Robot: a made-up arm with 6 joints. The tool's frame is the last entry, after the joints.
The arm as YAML. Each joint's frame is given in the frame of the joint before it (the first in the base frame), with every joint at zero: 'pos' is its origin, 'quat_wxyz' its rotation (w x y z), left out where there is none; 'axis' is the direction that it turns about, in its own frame. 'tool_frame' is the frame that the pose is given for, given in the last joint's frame.
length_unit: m
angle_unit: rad
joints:
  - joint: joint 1
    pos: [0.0, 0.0, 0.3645]
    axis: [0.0, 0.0, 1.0]
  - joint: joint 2
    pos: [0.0, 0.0, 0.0]
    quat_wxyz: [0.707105, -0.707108, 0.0, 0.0]
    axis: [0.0, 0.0, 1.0]
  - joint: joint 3
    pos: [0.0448, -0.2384, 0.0]
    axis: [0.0, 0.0, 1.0]
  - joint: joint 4
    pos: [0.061, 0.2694, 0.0]
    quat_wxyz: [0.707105, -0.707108, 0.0, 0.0]
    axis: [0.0, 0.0, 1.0]
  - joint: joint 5
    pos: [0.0, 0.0, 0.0]
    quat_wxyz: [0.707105, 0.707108, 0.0, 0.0]
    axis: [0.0, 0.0, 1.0]
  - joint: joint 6
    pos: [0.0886, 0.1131, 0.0]
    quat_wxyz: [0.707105, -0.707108, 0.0, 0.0]
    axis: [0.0, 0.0, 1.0]
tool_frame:
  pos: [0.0, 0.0, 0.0]
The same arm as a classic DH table. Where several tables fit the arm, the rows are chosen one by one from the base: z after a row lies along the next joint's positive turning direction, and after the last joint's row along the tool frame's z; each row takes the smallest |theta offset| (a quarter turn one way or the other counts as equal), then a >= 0, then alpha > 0; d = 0 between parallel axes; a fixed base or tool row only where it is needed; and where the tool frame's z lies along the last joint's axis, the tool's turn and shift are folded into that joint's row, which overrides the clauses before.
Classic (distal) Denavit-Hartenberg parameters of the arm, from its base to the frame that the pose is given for. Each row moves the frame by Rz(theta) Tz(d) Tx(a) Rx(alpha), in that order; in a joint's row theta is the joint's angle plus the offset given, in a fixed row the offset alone. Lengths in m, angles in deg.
joint 1: theta_offset 0, d 0.3645, a 0, alpha -90
joint 2: theta_offset -79.36, d 0, a 0.2426, alpha 0
joint 3: theta_offset 79.36, d 0, a 0.061, alpha -90
joint 4: theta_offset 0, d 0.2694, a 0, alpha 90
joint 5: theta_offset 0, d 0, a 0.0886, alpha -90
joint 6: theta_offset 0, d 0.1131, a 0, alpha 0

